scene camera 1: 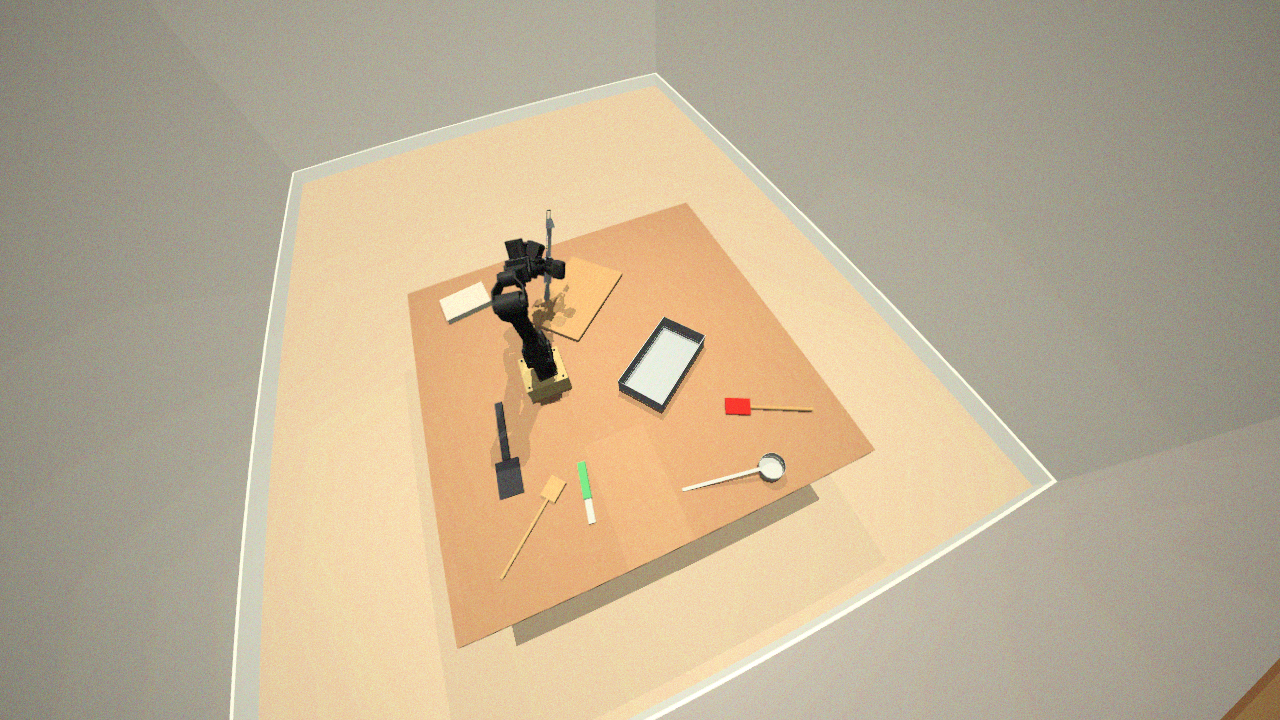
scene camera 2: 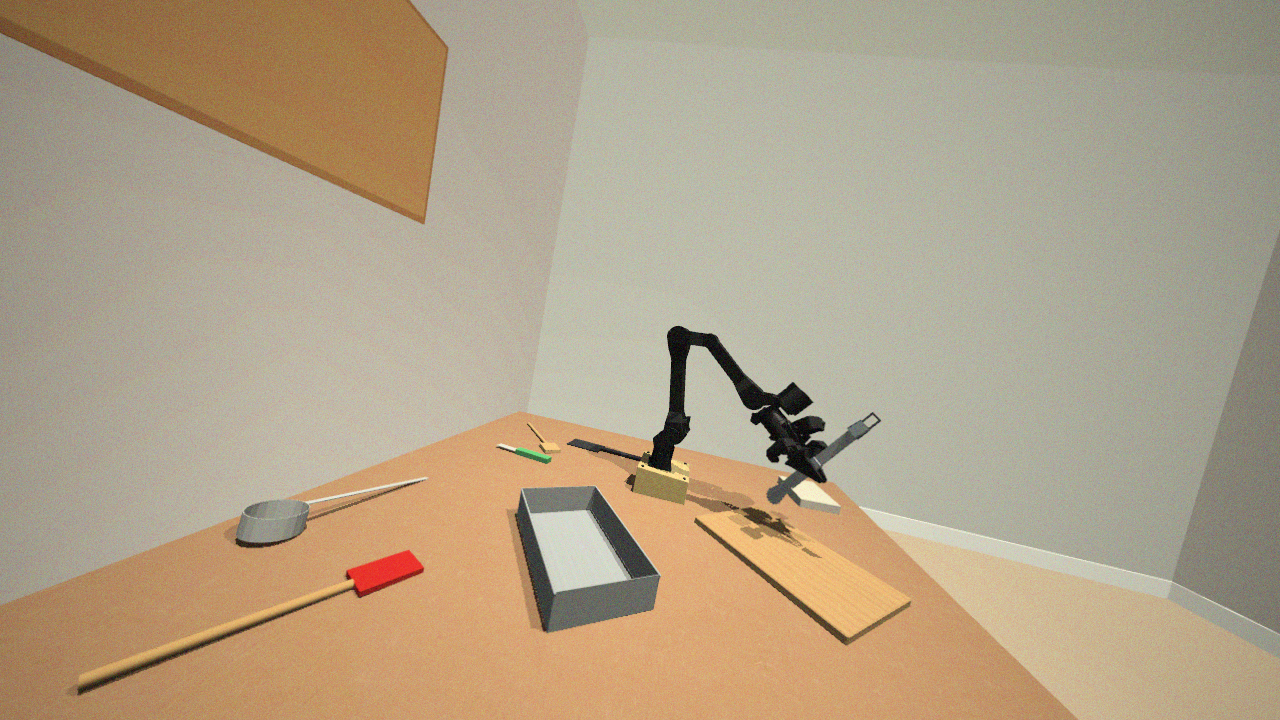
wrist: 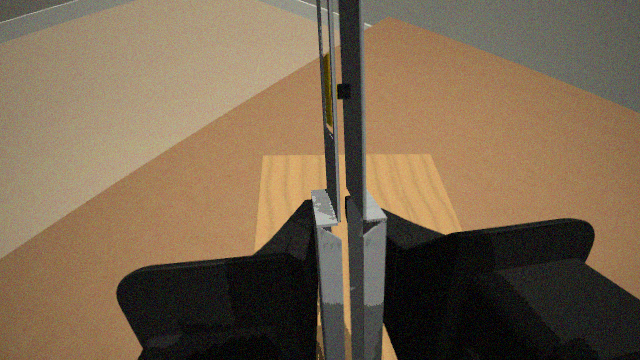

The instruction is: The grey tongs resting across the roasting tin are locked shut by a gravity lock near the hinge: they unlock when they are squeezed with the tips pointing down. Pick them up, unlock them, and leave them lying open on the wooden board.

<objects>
gripper: scene camera 1 554, 260; scene camera 2; wrist
white block: scene camera 1 475, 298; scene camera 2 807, 494; not seen in the wrist view (out of frame)
same spot on grey roasting tin: (scene camera 2: 587, 567) = (scene camera 1: 665, 356)
same spot on gripper: (wrist: 524, 284) = (scene camera 2: 800, 447)
</objects>
